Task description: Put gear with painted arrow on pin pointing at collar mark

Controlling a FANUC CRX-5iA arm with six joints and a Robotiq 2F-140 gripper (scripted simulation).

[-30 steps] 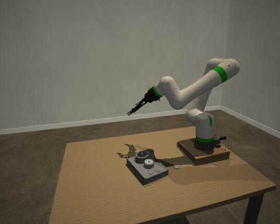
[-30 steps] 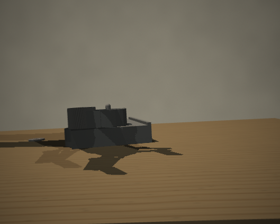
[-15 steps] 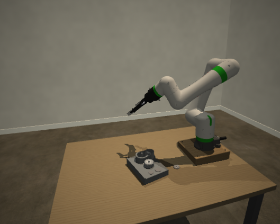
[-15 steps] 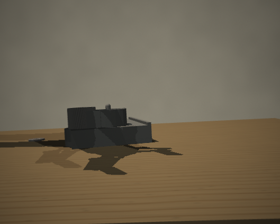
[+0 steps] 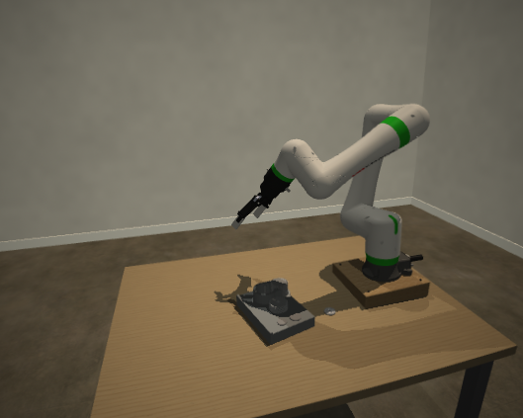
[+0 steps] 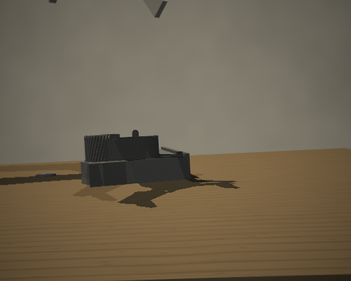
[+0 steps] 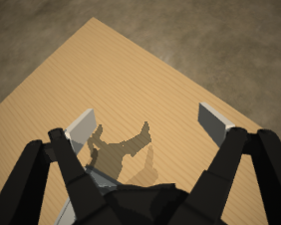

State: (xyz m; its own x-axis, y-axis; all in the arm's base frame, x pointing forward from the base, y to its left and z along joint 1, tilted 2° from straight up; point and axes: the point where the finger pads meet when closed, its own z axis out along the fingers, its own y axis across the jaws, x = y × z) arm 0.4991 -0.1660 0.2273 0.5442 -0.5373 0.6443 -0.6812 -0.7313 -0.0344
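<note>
The gear is 6 cm behind my hand, 29 cm to the left of it and 20 cm below it.
</note>
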